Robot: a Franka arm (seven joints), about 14 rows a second.
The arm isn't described. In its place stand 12 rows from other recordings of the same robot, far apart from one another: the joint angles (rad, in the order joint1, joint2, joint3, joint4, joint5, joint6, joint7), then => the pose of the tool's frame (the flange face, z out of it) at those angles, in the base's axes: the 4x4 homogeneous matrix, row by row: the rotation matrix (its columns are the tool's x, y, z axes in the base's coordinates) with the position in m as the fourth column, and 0 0 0 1 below.
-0.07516 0.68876 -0.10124 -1.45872 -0.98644 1.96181 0.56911 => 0.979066 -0.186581 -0.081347 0.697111; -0.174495 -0.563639 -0.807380 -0.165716; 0.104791 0.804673 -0.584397 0.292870; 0 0 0 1
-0.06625 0.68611 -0.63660 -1.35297 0.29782 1.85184 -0.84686 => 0.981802 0.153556 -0.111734 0.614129; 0.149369 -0.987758 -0.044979 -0.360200; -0.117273 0.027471 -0.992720 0.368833; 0 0 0 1
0.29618 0.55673 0.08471 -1.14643 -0.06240 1.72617 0.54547 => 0.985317 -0.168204 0.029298 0.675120; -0.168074 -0.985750 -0.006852 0.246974; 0.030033 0.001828 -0.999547 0.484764; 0 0 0 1
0.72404 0.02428 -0.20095 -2.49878 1.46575 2.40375 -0.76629 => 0.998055 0.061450 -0.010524 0.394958; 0.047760 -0.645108 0.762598 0.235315; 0.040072 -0.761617 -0.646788 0.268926; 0 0 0 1
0.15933 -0.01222 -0.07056 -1.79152 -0.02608 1.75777 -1.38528 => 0.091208 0.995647 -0.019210 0.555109; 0.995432 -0.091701 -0.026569 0.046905; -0.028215 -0.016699 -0.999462 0.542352; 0 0 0 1
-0.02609 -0.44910 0.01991 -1.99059 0.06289 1.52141 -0.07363 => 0.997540 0.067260 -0.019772 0.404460; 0.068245 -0.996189 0.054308 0.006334; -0.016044 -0.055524 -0.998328 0.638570; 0 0 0 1
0.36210 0.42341 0.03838 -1.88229 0.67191 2.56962 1.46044 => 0.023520 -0.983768 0.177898 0.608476; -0.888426 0.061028 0.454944 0.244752; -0.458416 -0.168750 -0.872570 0.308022; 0 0 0 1
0.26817 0.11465 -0.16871 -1.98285 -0.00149 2.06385 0.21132 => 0.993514 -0.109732 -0.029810 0.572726; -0.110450 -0.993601 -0.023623 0.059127; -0.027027 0.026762 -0.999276 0.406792; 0 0 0 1
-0.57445 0.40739 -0.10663 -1.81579 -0.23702 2.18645 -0.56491 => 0.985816 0.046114 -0.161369 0.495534; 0.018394 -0.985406 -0.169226 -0.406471; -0.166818 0.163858 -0.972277 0.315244; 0 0 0 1
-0.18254 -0.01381 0.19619 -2.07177 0.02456 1.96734 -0.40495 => 0.914477 0.394296 -0.090893 0.533991; 0.397435 -0.917439 0.018734 0.009126; -0.076002 -0.053256 -0.995684 0.428599; 0 0 0 1
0.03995 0.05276 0.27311 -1.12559 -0.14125 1.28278 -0.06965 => 0.937897 0.319676 0.134749 0.501885; 0.332224 -0.939493 -0.083549 0.136820; 0.099887 0.123127 -0.987351 0.771944; 0 0 0 1
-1.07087 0.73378 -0.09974 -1.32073 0.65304 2.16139 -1.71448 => 0.849933 0.205450 0.485185 0.332552; 0.227745 -0.973630 0.013323 -0.677063; 0.475128 0.099175 -0.874310 0.317421; 0 0 0 1
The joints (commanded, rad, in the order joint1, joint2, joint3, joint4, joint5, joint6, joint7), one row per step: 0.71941 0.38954 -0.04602 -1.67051 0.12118 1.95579 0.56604; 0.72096 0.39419 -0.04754 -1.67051 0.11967 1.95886 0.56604; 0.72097 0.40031 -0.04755 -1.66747 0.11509 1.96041 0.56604; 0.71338 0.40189 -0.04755 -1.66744 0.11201 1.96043 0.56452; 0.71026 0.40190 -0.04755 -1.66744 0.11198 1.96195 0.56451; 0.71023 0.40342 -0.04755 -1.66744 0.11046 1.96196 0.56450; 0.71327 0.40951 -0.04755 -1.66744 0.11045 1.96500 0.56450; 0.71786 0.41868 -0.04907 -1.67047 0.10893 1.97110 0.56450; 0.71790 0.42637 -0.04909 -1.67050 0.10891 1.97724 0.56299; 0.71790 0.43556 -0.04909 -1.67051 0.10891 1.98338 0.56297; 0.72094 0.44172 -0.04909 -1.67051 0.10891 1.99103 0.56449; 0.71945 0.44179 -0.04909 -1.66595 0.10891 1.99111 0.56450; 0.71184 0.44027 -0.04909 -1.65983 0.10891 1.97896 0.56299; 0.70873 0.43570 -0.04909 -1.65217 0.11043 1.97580 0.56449; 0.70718 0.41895 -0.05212 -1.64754 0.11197 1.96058 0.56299; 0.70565 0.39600 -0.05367 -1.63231 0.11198 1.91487 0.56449; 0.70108 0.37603 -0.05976 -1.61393 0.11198 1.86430 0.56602
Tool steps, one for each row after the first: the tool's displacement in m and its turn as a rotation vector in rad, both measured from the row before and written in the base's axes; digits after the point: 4 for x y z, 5 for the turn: 0.0004 0.0003 -0.0028 -0.00277 -0.00020 0.00059; 0.0010 0.0004 -0.0025 -0.00441 -0.00152 0.00210; 0.0033 -0.0040 -0.0010 -0.00293 -0.00052 -0.00462; 0.0014 -0.0015 0.0001 0.00085 -0.00125 -0.00322; 0.0001 -0.0001 -0.0010 -0.00204 0.00033 0.00071; -0.0008 0.0018 -0.0037 -0.00224 0.00213 0.00281; -0.0010 0.0016 -0.0069 -0.00589 0.00312 0.00342; 0.0007 0.0005 -0.0046 -0.00133 0.00083 0.00107; 0.0007 0.0005 -0.0056 -0.00250 0.00194 -0.00043; -0.0005 0.0021 -0.0035 0.00015 -0.00160 0.00098; 0.0015 0.0000 0.0020 0.00285 -0.00357 -0.00141; 0.0031 -0.0037 0.0028 -0.00199 0.00397 -0.00510; 0.0022 -0.0006 0.0062 0.00674 -0.00612 -0.00496; 0.0007 -0.0026 0.0120 0.00539 -0.00392 -0.00231; -0.0015 -0.0027 0.0185 -0.00243 0.00754 -0.00054; 0.0010 -0.0066 0.0177 -0.00652 0.01017 -0.00729
